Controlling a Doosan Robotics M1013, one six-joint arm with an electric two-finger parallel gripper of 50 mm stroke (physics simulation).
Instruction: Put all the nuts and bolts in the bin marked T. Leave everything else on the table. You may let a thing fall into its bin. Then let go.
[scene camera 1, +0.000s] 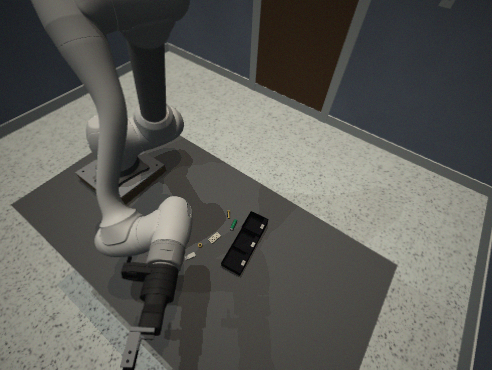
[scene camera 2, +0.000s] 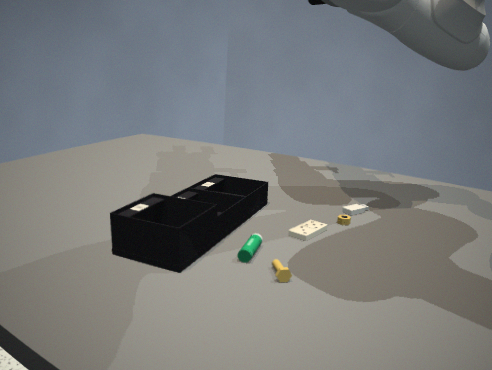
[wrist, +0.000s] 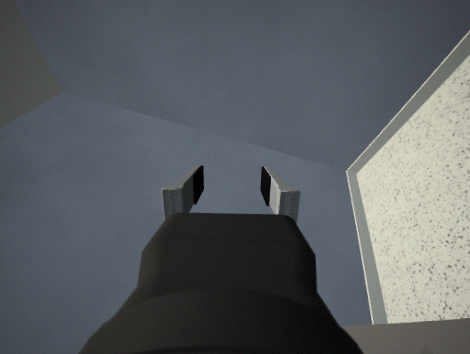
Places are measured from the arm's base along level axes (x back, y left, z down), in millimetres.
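Where they show: gripper, fingertip midpoint: (scene camera 1: 127, 369) (wrist: 232, 178); arm's base, link origin: (scene camera 1: 123, 168).
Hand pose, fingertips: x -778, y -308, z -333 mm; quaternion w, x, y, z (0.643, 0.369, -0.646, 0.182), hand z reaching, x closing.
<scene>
Things, the pixels of their top centre, and the offset from my fingertips.
- yellow bolt, top centre: (scene camera 2: 280, 261) (scene camera 1: 228, 213) dx +267, dy +509, dz +369 mm
- small yellow nut, top centre: (scene camera 2: 344, 216) (scene camera 1: 199, 244) dx +246, dy +328, dz +374 mm
- black three-compartment bin unit, top centre: (scene camera 2: 201, 189) (scene camera 1: 246, 239) dx +120, dy +467, dz +336 mm
- green cylinder, top centre: (scene camera 2: 251, 240) (scene camera 1: 233, 224) dx +215, dy +489, dz +368 mm
- cream tile with dark dots, top centre: (scene camera 2: 308, 227) (scene camera 1: 214, 237) dx +229, dy +392, dz +375 mm
- white block, top centre: (scene camera 2: 356, 206) (scene camera 1: 190, 256) dx +238, dy +271, dz +375 mm
A yellow bolt (scene camera 1: 228, 214) (scene camera 2: 281, 271) lies on its side on the table, beside the green cylinder. A small yellow nut (scene camera 1: 200, 245) (scene camera 2: 344, 220) lies flat between the dotted tile and the white block. The black three-compartment bin unit (scene camera 1: 231, 272) (scene camera 2: 145, 245) stands beside the row of things. Each compartment has a white label, but the letters are too small to read, so I cannot tell which is T. My gripper (scene camera 1: 140, 341) (wrist: 232, 178) is open and empty, raised away from the things near the table's edge, and faces the wall in the wrist view.
A green cylinder (scene camera 1: 233, 224) (scene camera 2: 250, 248) lies between the bolt and the bins. A cream tile with dark dots (scene camera 1: 214, 237) (scene camera 2: 308, 229) lies flat near the nut. A white block (scene camera 1: 190, 256) (scene camera 2: 355, 209) lies at the row's other end, close to the arm in scene camera 1.
</scene>
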